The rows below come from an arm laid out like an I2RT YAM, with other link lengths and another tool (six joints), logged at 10 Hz.
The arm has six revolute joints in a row. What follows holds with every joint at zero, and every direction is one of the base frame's.
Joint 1 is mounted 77.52 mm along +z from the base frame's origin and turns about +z.
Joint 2 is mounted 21.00 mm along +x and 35.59 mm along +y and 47.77 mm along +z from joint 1 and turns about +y.
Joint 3 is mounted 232.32 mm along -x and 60.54 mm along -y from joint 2 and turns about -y.
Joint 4 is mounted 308.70 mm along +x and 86.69 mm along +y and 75.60 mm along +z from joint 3 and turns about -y.
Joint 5 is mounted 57.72 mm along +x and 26.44 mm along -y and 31.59 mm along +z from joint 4 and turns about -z.
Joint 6 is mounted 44.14 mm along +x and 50.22 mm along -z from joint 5 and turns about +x.
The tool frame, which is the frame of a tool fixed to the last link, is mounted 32.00 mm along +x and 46.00 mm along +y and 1.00 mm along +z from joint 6; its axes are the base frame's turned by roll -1.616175, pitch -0.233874 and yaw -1.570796 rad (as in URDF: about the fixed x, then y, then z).
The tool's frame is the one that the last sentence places.
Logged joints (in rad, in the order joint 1, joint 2, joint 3, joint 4, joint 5, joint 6), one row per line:
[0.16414 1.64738 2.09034 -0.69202 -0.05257 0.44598]
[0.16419 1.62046 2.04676 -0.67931 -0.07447 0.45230]
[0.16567 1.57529 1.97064 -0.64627 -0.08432 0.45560]
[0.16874 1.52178 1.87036 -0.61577 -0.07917 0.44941]
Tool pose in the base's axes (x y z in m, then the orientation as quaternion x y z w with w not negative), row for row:
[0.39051 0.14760 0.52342 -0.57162 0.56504 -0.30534 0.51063]
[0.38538 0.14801 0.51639 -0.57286 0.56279 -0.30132 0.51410]
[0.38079 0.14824 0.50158 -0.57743 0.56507 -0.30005 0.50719]
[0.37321 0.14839 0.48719 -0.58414 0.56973 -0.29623 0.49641]
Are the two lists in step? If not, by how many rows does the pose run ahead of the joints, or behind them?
The pose runs 1 row ahead of the joints: the pose in row i belongs to the joints in row i + 1.
